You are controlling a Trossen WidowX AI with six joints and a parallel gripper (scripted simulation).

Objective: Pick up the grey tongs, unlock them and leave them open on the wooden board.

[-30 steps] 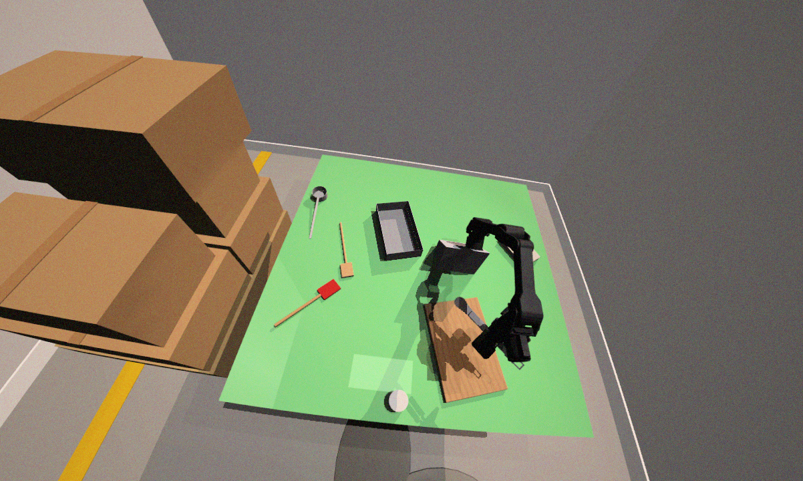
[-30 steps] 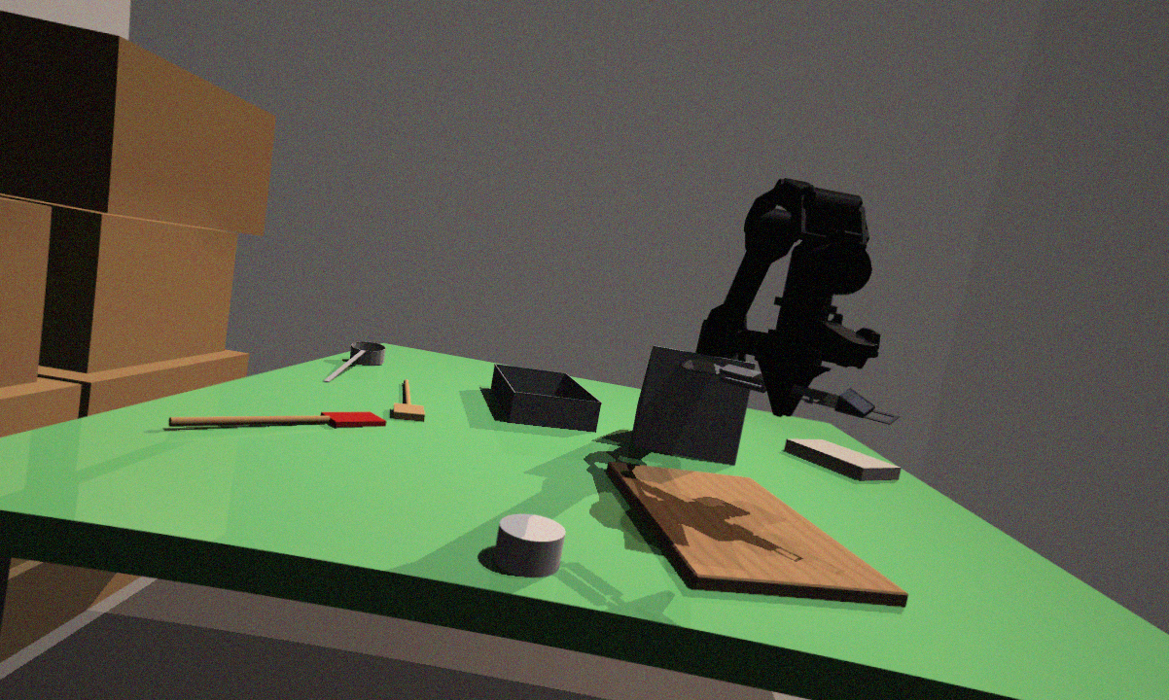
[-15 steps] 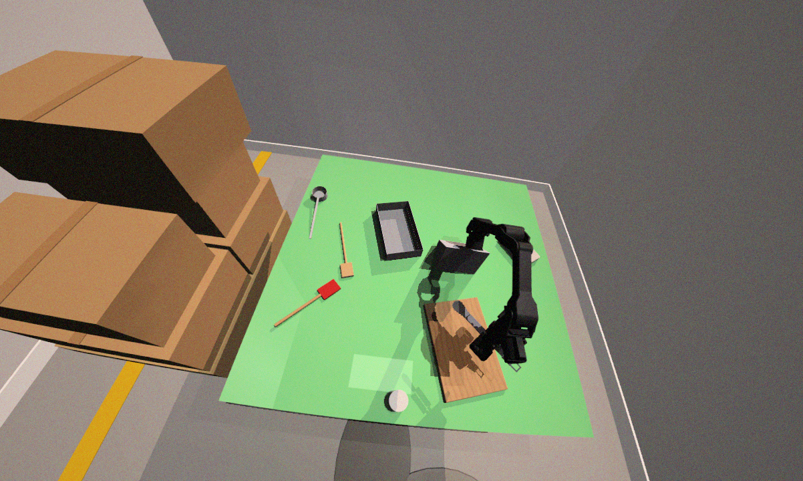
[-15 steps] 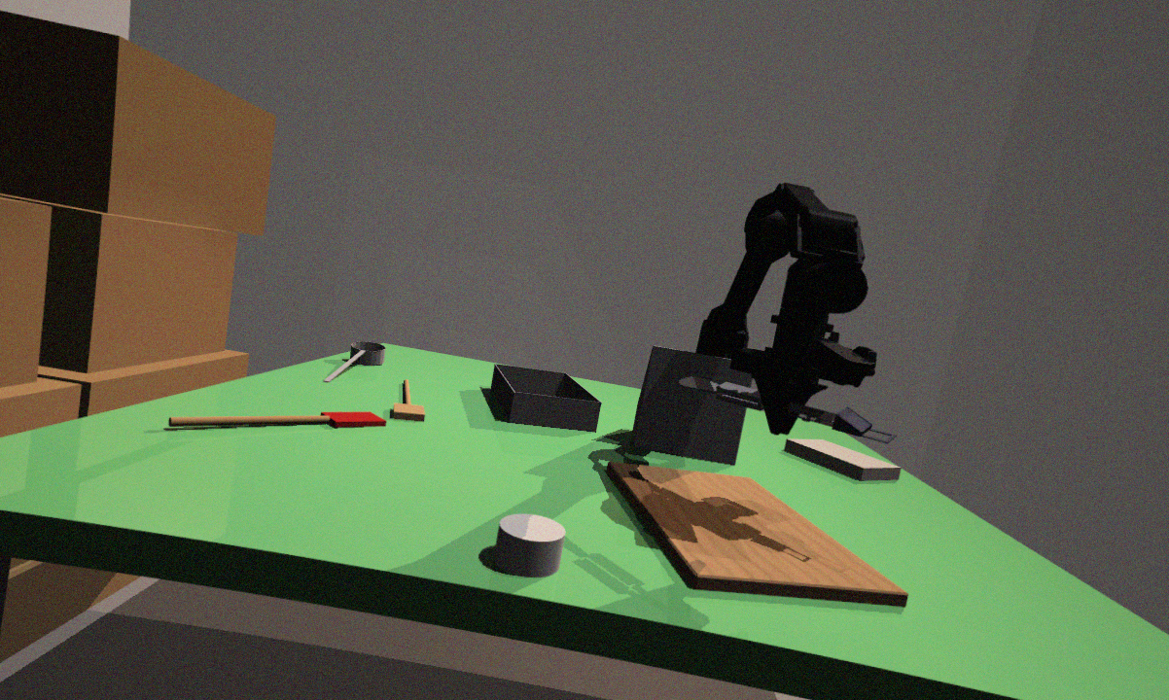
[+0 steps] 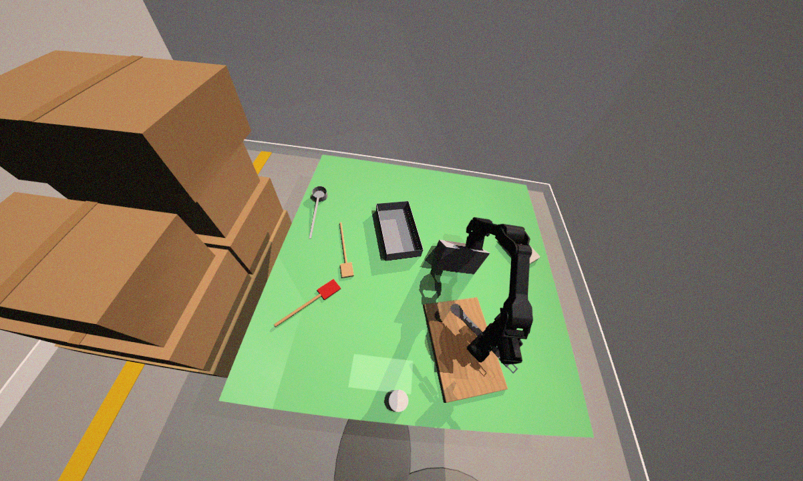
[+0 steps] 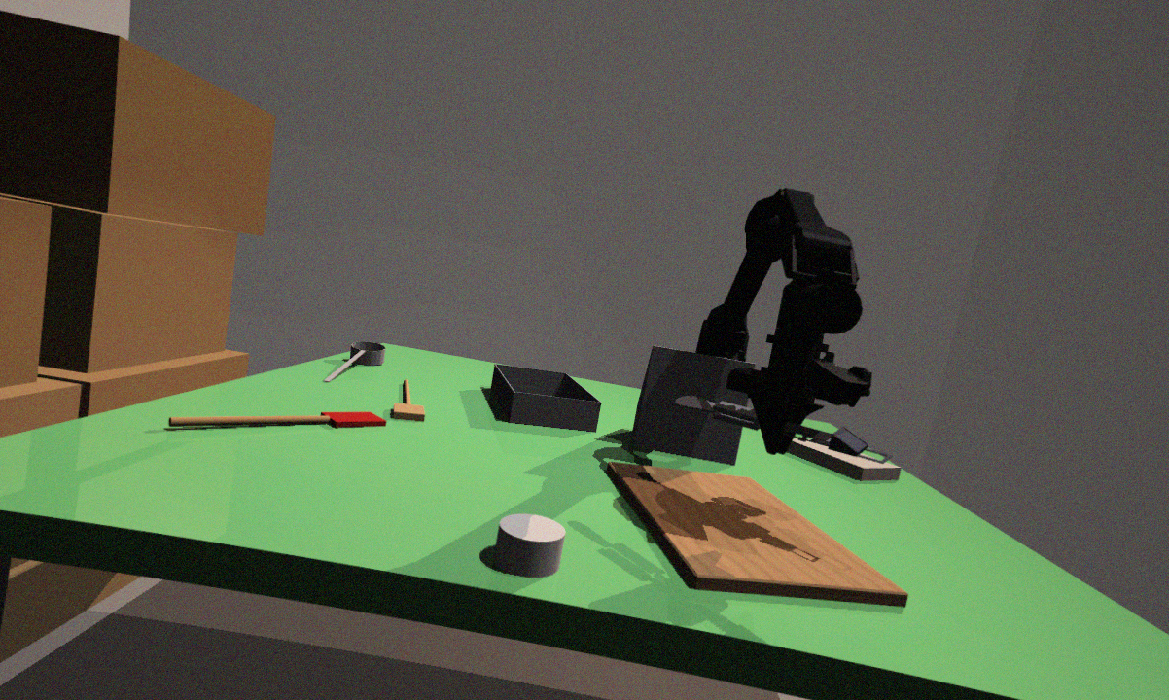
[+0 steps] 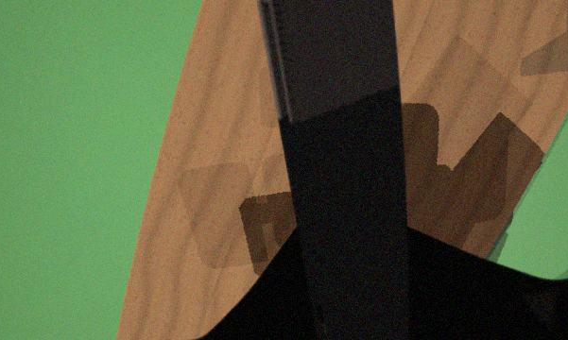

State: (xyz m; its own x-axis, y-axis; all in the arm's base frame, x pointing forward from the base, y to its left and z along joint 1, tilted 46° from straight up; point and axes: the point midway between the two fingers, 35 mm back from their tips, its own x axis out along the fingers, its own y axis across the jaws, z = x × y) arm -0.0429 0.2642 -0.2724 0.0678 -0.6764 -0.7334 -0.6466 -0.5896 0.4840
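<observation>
Now: gripper tip 10 cm above the wooden board, 4 cm short of it and 1 cm to the left of it. Round my gripper tip: roasting tin 49 cm to the right, 38 cm ahead, 8 cm below; red spatula 65 cm ahead, 10 cm below, 7 cm to the right; flat block 53 cm to the right, 24 cm behind, 9 cm below.
</observation>
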